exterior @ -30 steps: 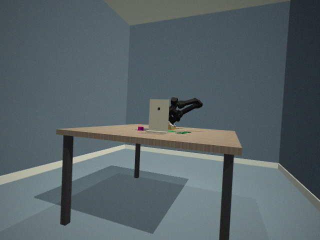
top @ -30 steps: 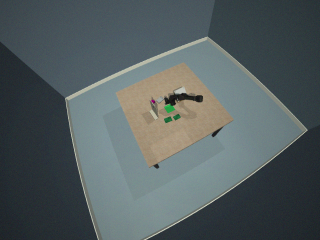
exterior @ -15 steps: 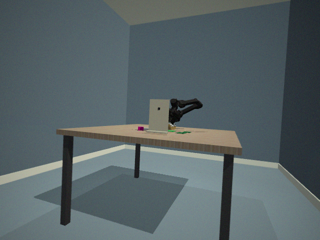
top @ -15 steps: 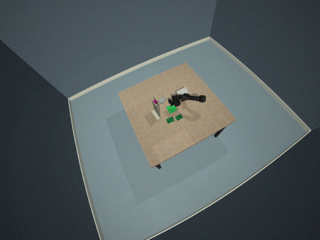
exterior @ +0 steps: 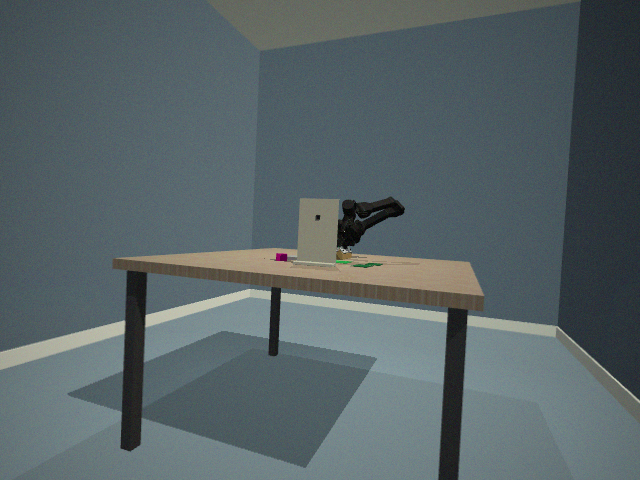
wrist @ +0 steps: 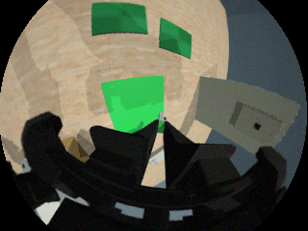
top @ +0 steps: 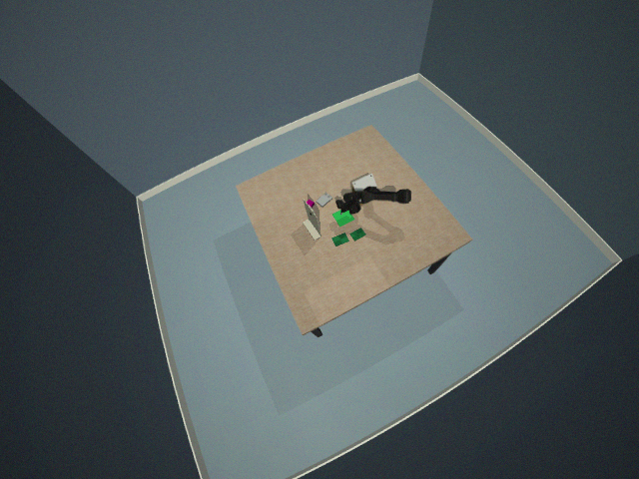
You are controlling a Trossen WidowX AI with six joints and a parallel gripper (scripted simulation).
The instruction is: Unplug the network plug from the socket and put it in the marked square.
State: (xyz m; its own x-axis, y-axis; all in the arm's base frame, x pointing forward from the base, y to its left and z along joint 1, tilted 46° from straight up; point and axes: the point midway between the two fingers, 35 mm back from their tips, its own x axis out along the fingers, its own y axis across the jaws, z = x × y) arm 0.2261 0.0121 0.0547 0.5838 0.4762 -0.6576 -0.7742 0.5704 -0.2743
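My gripper tip is 70 mm above the green marked square and 10 mm past it. Also, from my gripper tip: network plug (right at my gripper tip); beige panel (220 mm ahead, 60 mm above, 30 mm to the right); grey plate (200 mm to the right, 60 mm below, 40 mm ahead).
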